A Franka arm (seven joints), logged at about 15 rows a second.
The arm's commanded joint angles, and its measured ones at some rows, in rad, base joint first. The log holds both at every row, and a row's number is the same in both.
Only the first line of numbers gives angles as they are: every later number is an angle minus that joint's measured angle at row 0.
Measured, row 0:
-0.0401 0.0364 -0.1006 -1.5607 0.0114 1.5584 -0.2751
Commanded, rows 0 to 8:
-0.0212 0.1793 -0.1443 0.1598 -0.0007 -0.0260 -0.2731
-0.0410 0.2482 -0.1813 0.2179 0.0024 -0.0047 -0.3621
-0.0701 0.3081 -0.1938 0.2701 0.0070 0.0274 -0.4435
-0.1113 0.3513 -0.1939 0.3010 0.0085 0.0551 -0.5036
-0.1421 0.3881 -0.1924 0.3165 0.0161 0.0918 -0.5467
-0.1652 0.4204 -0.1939 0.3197 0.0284 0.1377 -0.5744
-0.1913 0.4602 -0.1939 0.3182 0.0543 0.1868 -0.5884
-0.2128 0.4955 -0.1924 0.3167 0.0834 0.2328 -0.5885
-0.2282 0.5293 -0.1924 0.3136 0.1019 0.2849 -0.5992
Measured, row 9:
-0.1871 0.4463 -0.2009 0.2523 0.0566 0.2330 -0.5588
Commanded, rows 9 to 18:
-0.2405 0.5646 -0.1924 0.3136 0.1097 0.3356 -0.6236
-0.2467 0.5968 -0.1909 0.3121 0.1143 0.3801 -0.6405
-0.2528 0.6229 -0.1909 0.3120 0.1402 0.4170 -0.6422
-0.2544 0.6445 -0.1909 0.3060 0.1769 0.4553 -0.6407
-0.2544 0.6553 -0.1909 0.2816 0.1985 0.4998 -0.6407
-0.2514 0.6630 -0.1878 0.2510 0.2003 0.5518 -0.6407
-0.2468 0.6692 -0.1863 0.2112 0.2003 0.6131 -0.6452
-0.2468 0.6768 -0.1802 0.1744 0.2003 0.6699 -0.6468
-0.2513 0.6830 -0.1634 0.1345 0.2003 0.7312 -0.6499
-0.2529 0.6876 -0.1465 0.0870 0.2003 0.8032 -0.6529
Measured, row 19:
-0.2413 0.7036 -0.1791 0.1803 0.1813 0.6930 -0.6201
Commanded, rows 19 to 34:
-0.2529 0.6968 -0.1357 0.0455 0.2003 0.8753 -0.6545
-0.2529 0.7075 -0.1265 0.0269 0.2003 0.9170 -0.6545
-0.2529 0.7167 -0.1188 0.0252 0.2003 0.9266 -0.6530
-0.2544 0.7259 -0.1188 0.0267 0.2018 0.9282 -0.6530
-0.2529 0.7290 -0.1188 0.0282 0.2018 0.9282 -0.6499
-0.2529 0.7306 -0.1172 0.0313 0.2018 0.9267 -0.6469
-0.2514 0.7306 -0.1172 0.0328 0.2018 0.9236 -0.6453
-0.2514 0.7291 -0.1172 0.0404 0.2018 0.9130 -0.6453
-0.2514 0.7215 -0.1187 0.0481 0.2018 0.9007 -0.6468
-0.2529 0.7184 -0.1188 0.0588 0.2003 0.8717 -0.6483
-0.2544 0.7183 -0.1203 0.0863 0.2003 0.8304 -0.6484
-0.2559 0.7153 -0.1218 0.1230 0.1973 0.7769 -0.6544
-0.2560 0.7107 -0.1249 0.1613 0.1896 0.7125 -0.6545
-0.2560 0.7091 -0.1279 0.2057 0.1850 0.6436 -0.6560
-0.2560 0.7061 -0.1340 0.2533 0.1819 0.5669 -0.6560
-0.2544 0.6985 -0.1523 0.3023 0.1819 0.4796 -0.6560
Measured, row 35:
-0.2418 0.7172 -0.1402 0.2109 0.1814 0.6307 -0.6298
